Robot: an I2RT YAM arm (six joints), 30 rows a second.
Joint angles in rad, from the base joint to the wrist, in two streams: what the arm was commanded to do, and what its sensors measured. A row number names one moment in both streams.
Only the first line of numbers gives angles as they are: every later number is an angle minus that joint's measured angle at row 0.
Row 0, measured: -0.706, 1.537, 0.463, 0.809, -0.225, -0.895
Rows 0 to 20, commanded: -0.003, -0.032, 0.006, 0.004, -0.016, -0.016; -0.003, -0.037, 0.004, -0.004, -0.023, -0.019; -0.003, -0.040, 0.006, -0.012, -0.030, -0.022; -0.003, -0.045, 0.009, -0.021, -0.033, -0.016; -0.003, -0.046, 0.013, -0.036, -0.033, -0.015; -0.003, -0.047, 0.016, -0.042, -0.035, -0.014; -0.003, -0.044, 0.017, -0.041, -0.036, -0.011; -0.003, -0.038, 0.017, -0.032, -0.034, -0.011; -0.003, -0.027, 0.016, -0.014, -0.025, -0.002; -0.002, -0.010, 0.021, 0.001, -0.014, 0.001; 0.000, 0.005, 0.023, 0.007, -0.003, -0.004; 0.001, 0.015, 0.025, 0.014, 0.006, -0.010; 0.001, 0.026, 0.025, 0.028, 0.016, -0.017; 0.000, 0.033, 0.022, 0.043, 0.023, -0.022; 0.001, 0.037, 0.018, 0.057, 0.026, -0.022; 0.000, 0.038, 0.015, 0.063, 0.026, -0.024; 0.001, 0.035, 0.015, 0.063, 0.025, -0.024; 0.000, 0.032, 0.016, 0.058, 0.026, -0.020; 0.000, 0.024, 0.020, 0.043, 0.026, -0.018; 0.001, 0.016, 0.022, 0.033, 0.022, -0.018; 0.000, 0.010, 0.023, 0.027, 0.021, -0.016
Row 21, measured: 0.003, 0.024, 0.007, 0.016, 0.004, -0.008
